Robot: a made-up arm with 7 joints. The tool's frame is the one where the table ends. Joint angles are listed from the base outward.
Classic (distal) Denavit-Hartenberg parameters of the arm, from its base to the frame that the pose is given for. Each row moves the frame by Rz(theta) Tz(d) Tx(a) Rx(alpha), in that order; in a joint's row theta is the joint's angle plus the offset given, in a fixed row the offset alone. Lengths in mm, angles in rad.
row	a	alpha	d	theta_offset
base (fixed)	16.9	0	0	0.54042
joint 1	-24.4	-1.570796	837.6	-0.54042
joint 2	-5.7	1.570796	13.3	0
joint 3	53.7	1.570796	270	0
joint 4	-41.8	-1.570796	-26.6	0
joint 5	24.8	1.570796	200.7	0
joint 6	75.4	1.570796	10.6	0
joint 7	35.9	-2.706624	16.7	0.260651
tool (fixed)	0	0	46.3	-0.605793
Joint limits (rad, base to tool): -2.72..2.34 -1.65..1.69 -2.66..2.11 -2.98..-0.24 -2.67..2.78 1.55..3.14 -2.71..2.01
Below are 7 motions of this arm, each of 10 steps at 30 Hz.
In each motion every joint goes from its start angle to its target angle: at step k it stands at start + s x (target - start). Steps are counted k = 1, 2, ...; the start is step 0. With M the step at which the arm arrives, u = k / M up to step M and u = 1 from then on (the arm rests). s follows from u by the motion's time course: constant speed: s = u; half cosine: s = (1 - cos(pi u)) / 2; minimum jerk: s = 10 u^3 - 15 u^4 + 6 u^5.
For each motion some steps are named. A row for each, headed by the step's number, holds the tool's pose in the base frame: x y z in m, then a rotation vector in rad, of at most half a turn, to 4 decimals.
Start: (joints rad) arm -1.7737 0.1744 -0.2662 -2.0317 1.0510 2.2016 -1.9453
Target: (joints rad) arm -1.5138 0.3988 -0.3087 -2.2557 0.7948 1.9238 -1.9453
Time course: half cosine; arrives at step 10
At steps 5, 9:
5: -0.0784 -0.3155 0.9398 0.8189 -0.7136 -1.1938
9: -0.0307 -0.3150 0.8681 1.1659 -0.4752 -1.0718

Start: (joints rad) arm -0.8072 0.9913 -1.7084 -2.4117 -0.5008 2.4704 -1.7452
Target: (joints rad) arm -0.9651 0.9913 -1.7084 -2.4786 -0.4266 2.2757 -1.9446
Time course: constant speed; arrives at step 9
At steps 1, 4, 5, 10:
1: -0.1091 -0.2642 0.8892 0.6384 1.3886 -1.2839
4: -0.1272 -0.2479 0.8848 0.7986 1.3506 -1.3213
5: -0.1327 -0.2422 0.8834 0.8518 1.3340 -1.3328
10: -0.1523 -0.2179 0.8778 1.0614 1.2483 -1.3739

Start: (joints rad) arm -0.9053 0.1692 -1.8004 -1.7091 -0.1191 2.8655 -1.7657
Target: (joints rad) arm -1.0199 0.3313 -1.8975 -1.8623 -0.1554 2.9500 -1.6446
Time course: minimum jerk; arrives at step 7
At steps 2, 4, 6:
2: -0.1782 -0.1745 1.1845 -0.7472 0.4835 -1.6002
4: -0.1835 -0.1729 1.1692 -0.7180 0.5739 -1.6976
6: -0.1872 -0.1701 1.1586 -0.6992 0.6382 -1.7656

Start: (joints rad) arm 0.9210 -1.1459 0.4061 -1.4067 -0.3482 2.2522 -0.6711
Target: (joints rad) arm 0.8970 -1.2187 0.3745 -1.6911 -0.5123 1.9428 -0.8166
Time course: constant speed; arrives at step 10
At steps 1, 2, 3, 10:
1: -0.3000 -0.1215 1.2515 0.6977 -1.6538 1.1769
2: -0.2970 -0.1123 1.2518 0.6369 -1.6229 1.1649
3: -0.2937 -0.1031 1.2517 0.5772 -1.5910 1.1526
10: -0.2596 -0.0426 1.2427 0.1903 -1.3384 1.0565

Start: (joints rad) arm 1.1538 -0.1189 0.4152 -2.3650 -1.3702 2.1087 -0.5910
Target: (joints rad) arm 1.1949 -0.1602 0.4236 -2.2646 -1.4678 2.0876 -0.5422
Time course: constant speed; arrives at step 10
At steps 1, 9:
1: -0.0954 0.2777 0.9830 -0.9433 -0.5052 1.8168
9: -0.1098 0.2766 1.0095 -0.9069 -0.7051 1.7815

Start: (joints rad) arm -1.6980 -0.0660 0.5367 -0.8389 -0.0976 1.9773 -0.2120
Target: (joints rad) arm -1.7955 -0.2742 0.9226 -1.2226 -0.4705 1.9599 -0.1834
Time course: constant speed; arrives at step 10
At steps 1, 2, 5, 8, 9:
1: 0.1330 -0.1187 1.3753 -0.0857 -1.2812 -1.3093
2: 0.1466 -0.1131 1.3722 -0.1124 -1.2404 -1.3031
5: 0.1897 -0.0941 1.3590 -0.2050 -1.1148 -1.2741
8: 0.2353 -0.0722 1.3388 -0.3152 -0.9852 -1.2299
9: 0.2506 -0.0643 1.3304 -0.3554 -0.9413 -1.2118

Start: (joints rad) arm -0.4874 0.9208 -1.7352 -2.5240 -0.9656 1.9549 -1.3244
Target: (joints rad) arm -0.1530 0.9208 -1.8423 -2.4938 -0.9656 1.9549 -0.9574
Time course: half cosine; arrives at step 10
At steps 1, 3, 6, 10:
1: -0.0760 -0.2404 0.8644 0.6215 1.8992 -1.3276
3: -0.0650 -0.2477 0.8708 0.4907 1.8993 -1.3686
6: -0.0352 -0.2626 0.8879 0.1701 1.8605 -1.4605
10: -0.0100 -0.2707 0.9020 -0.0699 1.7942 -1.5220

